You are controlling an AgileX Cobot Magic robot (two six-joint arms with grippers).
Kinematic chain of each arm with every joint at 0, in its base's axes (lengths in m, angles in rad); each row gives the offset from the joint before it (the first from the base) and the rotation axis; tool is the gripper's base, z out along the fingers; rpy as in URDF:
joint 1: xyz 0 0 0.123 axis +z
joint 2: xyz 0 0 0 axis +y
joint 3: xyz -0.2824 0 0.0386 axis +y
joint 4: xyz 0.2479 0 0.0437 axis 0.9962 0 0.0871
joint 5: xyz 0 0 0 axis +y
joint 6: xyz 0.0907 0 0.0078 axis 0.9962 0 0.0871
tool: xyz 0 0 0 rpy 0 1.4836 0
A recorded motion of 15 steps. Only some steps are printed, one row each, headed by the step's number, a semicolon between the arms.
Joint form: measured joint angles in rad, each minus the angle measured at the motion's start. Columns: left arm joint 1, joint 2, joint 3, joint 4, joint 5, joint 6; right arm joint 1, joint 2, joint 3, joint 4, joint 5, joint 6.
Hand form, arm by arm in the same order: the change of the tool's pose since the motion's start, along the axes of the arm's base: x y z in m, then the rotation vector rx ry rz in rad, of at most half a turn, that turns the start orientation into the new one. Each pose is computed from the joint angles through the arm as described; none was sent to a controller.
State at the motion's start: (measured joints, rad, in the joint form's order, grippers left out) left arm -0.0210 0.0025 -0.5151 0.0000 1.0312 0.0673; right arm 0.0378 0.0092 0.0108 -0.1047 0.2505 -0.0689
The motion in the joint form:
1: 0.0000 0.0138 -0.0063 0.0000 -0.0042 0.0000; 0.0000 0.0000 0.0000 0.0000 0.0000 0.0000
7: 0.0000 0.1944 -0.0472 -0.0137 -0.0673 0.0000; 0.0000 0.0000 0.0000 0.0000 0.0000 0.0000
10: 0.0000 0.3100 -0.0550 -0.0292 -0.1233 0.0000; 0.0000 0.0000 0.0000 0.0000 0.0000 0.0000
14: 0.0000 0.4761 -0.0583 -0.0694 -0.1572 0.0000; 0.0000 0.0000 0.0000 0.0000 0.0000 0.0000
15: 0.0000 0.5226 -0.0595 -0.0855 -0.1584 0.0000; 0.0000 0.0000 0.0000 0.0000 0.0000 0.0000
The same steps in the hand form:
1: 0.0016 0.0000 0.0022 0.0001 0.0033 0.0000; 0.0000 0.0000 0.0000 0.0000 0.0000 0.0000
7: 0.0309 -0.0017 0.0171 -0.0104 0.0801 -0.0065; 0.0000 0.0000 0.0000 0.0000 0.0000 0.0000
10: 0.0536 -0.0032 0.0195 -0.0240 0.1322 -0.0117; 0.0000 0.0000 0.0000 0.0000 0.0000 0.0000
14: 0.0847 -0.0066 0.0125 -0.0607 0.2618 -0.0214; 0.0000 0.0000 0.0000 0.0000 0.0000 0.0000
15: 0.0927 -0.0079 0.0091 -0.0759 0.3062 -0.0245; 0.0000 0.0000 0.0000 0.0000 0.0000 0.0000

